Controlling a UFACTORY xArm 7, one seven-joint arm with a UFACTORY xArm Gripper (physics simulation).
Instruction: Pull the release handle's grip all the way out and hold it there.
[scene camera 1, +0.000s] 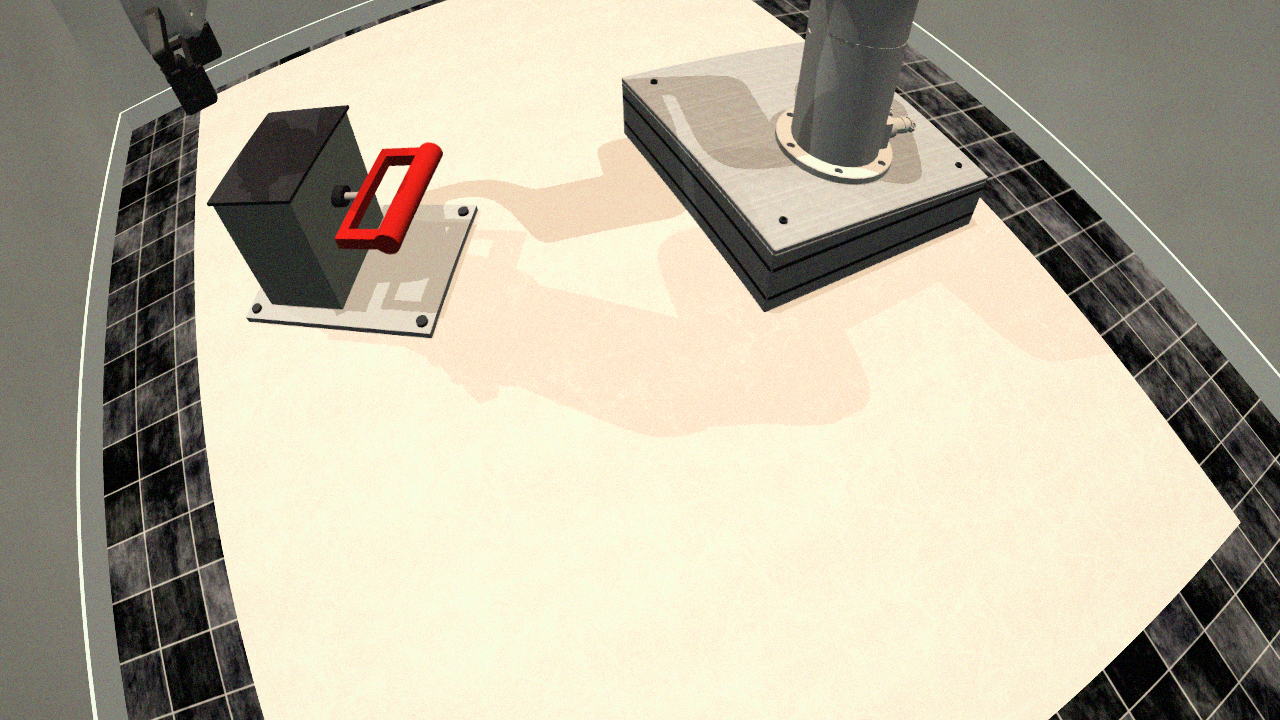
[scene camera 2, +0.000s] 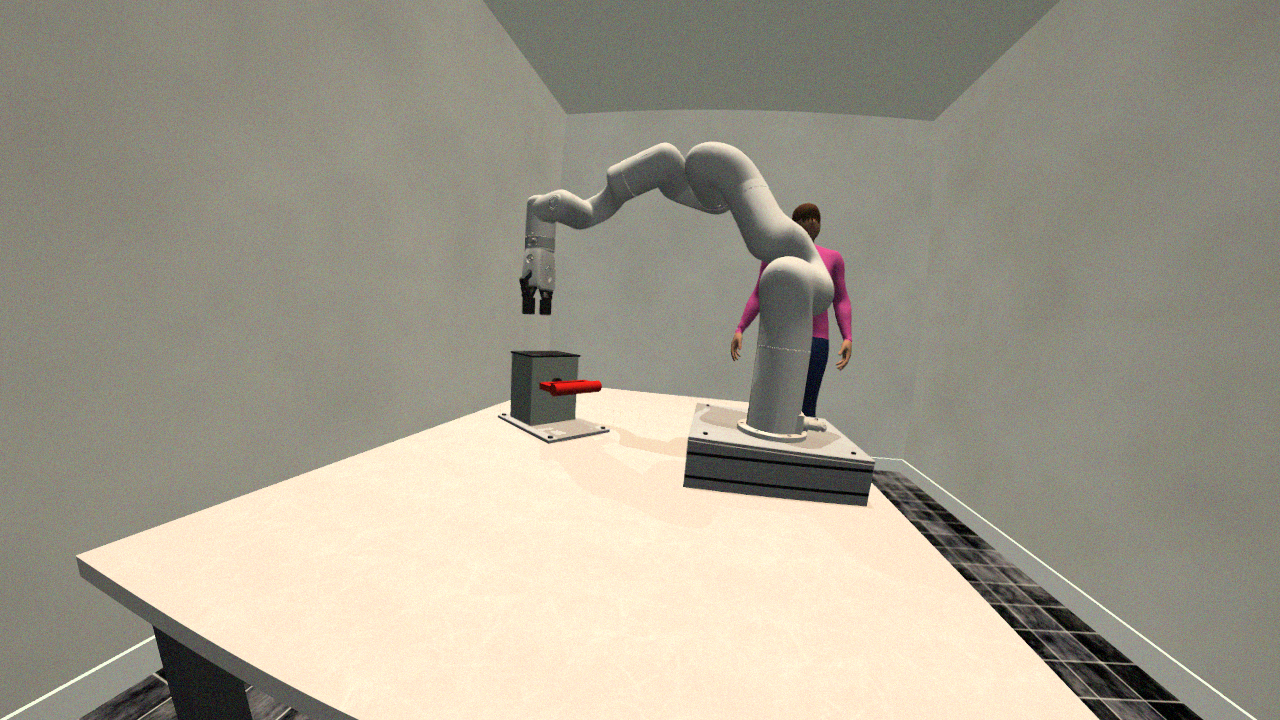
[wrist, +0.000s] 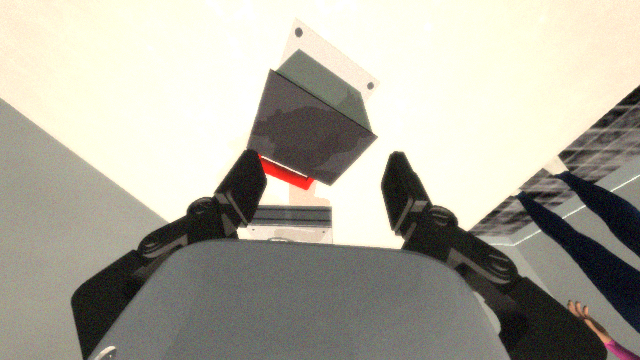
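Observation:
The release handle's red grip (scene camera 1: 411, 198) (scene camera 2: 577, 387) stands off the side of a dark grey box (scene camera 1: 290, 246) (scene camera 2: 543, 391) (wrist: 310, 125) on a short rod (scene camera 1: 350, 195). In the wrist view part of the red handle (wrist: 286, 175) shows past the box's lower edge; the rest is hidden. The box is on a pale base plate (scene camera 1: 438, 277) (scene camera 2: 577, 430) (wrist: 325, 53). My gripper (scene camera 1: 201, 73) (scene camera 2: 537, 312) (wrist: 322, 167) is open and empty, pointing down above the box and higher than the handle, touching neither. In scene camera 1 it is partly cut off.
The arm's column stands on a thick metal-topped pedestal (scene camera 1: 716, 134) (scene camera 2: 778, 474) (wrist: 292, 216), across the table (scene camera 1: 626, 555) (scene camera 2: 501, 573) from the handle's box. The handle faces the pedestal's side. A person in a pink top (scene camera 2: 836, 277) stands behind the arm.

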